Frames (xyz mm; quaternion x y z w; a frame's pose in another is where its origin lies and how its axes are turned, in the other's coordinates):
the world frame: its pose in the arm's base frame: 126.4 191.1 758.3 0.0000 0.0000 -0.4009 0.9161
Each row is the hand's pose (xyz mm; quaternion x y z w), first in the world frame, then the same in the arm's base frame.
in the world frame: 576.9 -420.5 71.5 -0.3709 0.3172 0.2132 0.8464
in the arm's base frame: 209.0 -518.0 829.8 -0.2126 0.4393 -0.1440 0.8609
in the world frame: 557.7 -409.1 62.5 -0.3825 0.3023 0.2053 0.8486
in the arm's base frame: 204.3 -496.2 820.8 -0.2292 0.4303 -0.1521 0.8597
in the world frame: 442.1 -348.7 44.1 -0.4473 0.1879 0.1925 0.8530
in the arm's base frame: 170.2 -370.3 802.4 -0.3344 0.3515 -0.1656 0.8586
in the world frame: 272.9 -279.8 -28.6 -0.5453 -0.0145 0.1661 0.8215
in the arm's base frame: 106.0 -199.2 729.7 -0.5054 0.2053 -0.1772 0.8192
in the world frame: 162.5 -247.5 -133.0 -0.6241 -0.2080 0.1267 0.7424
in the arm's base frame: 54.9 -96.2 625.3 -0.6551 0.0597 -0.1816 0.7309
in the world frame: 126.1 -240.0 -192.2 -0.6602 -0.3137 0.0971 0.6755
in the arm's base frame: 35.7 -64.4 566.1 -0.7306 -0.0227 -0.1819 0.6578
